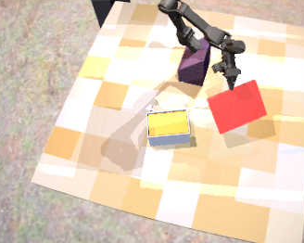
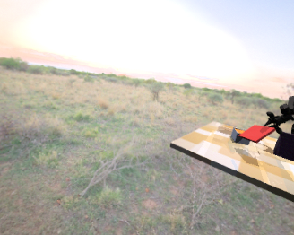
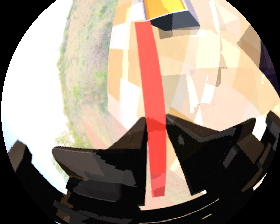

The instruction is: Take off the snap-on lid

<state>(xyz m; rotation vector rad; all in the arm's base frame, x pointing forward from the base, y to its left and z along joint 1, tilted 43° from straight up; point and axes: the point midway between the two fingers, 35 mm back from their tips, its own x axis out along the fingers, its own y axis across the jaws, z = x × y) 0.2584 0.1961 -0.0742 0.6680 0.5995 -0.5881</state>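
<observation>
Now: gripper tip 50 mm short of the lid, 40 mm to the right of it and 50 mm above it. Round my gripper tip: grey storage box (140 mm ahead, 260 mm to the right, 180 mm below).
</observation>
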